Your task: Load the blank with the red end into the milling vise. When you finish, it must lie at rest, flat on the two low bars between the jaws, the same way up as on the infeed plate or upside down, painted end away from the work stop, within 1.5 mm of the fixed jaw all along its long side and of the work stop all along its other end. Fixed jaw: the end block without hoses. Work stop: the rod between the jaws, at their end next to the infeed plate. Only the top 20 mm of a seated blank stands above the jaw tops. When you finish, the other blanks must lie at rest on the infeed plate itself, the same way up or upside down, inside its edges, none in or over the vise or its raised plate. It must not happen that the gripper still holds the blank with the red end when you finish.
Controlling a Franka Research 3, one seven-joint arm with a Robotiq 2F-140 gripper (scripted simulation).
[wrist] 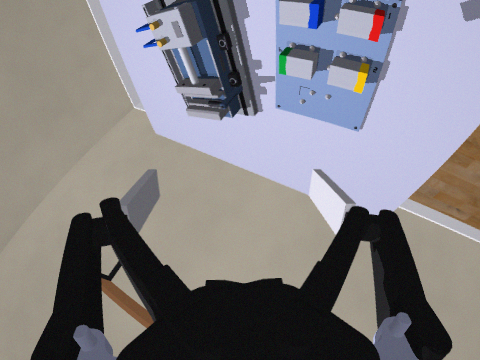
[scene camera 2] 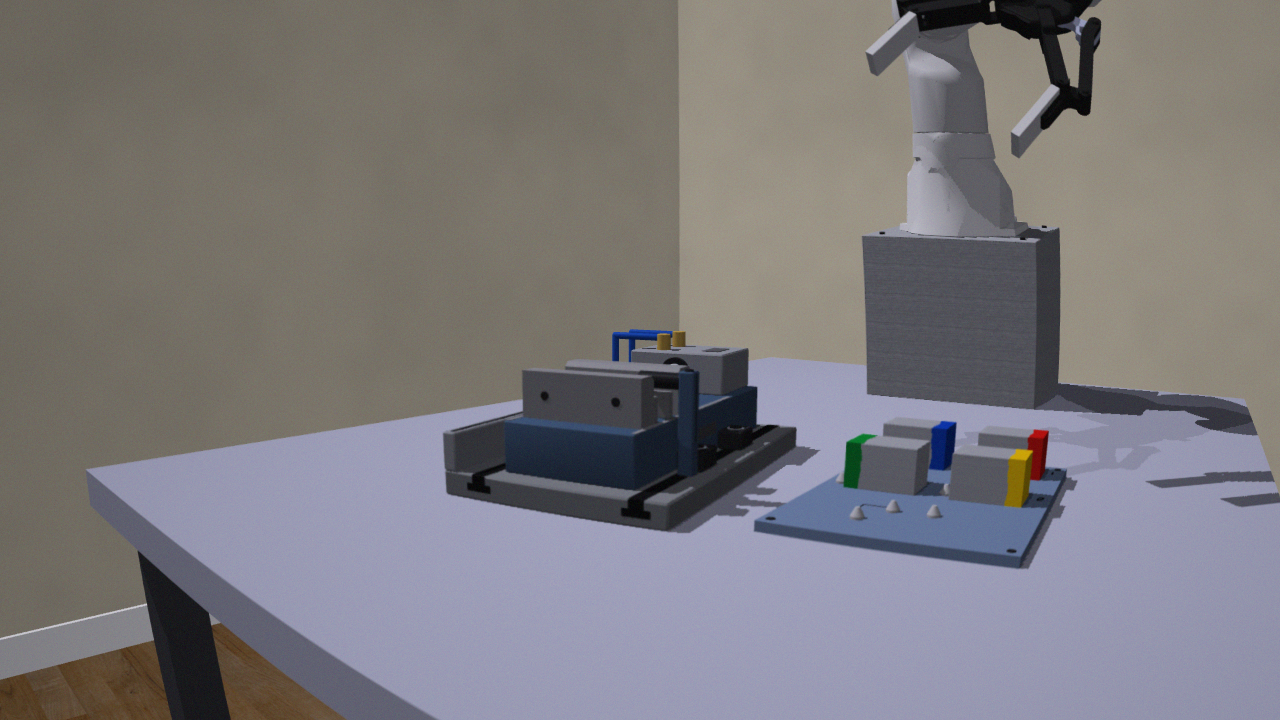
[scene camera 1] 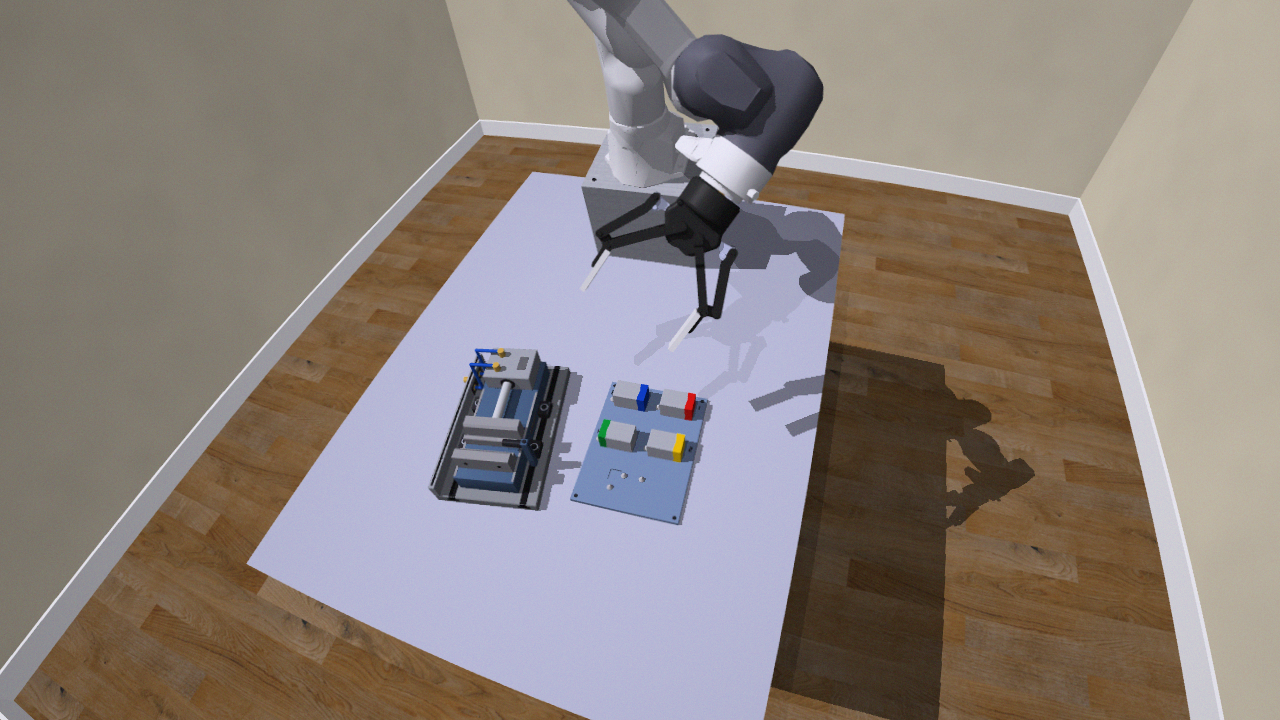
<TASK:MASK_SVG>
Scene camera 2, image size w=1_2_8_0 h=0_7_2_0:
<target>gripper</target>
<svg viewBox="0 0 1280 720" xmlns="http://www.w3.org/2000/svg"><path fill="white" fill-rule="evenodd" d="M865 51L870 72L879 76L917 38L920 38L921 31L979 22L985 25L1001 23L1001 26L1016 31L1028 40L1031 38L1039 39L1051 85L1011 131L1011 154L1020 158L1042 130L1049 128L1063 110L1071 108L1077 110L1082 116L1090 114L1094 52L1100 44L1101 20L1096 17L1091 17L1088 21L1079 18L1093 0L896 0L900 19ZM1071 31L1075 32L1075 38L1080 45L1078 88L1070 86L1070 79L1068 79L1057 35ZM994 1L995 11L990 13L990 2Z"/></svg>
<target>yellow-ended blank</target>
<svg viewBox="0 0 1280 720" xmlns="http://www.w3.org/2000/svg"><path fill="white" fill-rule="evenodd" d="M952 454L948 500L1022 507L1029 495L1033 458L1032 450L963 444Z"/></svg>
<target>green-ended blank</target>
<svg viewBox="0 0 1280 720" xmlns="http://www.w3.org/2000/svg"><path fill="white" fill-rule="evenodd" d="M846 442L843 487L914 496L927 485L930 441L861 434Z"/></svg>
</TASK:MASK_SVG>
